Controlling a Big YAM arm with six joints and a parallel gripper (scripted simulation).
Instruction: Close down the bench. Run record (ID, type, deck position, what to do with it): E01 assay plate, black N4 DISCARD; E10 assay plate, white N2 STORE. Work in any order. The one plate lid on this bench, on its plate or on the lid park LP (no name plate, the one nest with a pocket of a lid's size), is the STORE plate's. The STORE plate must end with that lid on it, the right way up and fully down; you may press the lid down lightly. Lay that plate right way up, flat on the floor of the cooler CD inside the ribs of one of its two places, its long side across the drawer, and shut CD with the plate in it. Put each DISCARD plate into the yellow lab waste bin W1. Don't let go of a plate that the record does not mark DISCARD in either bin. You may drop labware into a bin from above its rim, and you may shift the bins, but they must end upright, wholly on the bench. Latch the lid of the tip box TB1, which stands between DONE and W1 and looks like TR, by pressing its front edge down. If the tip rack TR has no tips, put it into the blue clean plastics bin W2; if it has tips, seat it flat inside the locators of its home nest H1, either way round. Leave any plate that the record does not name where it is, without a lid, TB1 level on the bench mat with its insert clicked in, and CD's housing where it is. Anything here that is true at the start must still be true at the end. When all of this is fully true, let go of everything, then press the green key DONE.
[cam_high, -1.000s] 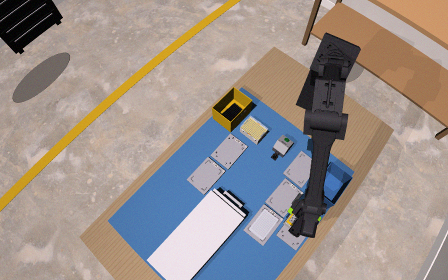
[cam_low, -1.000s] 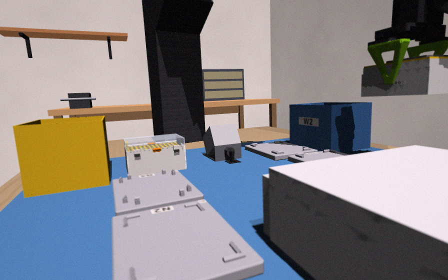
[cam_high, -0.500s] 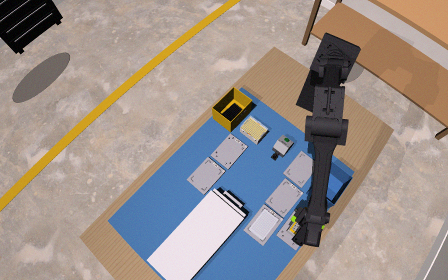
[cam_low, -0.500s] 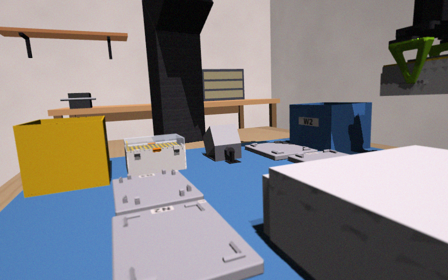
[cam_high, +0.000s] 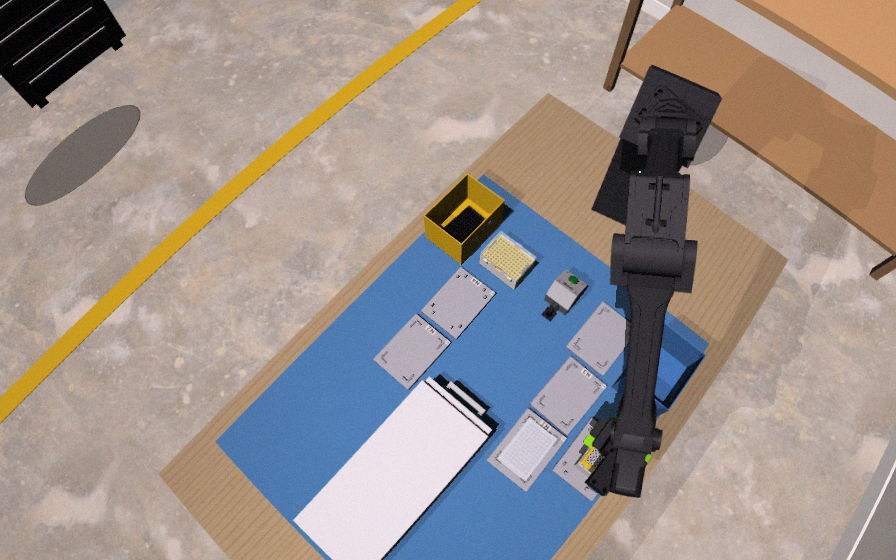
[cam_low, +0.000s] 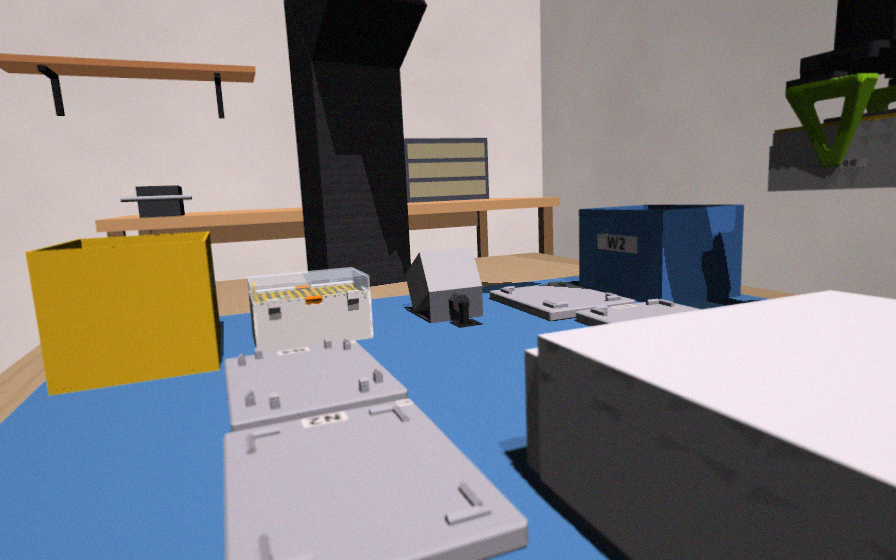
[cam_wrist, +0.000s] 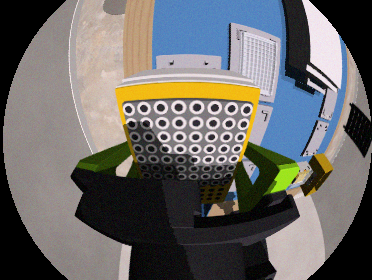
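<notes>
The tip rack TR is 1 cm to the right of my hand and 1 cm above it. Round my hand: nest H1: 16 cm below; then lid park LP: 22 cm behind, 22 cm to the right, 16 cm below; then blue bin W2: 26 cm behind, 7 cm to the right, 13 cm below.
</notes>
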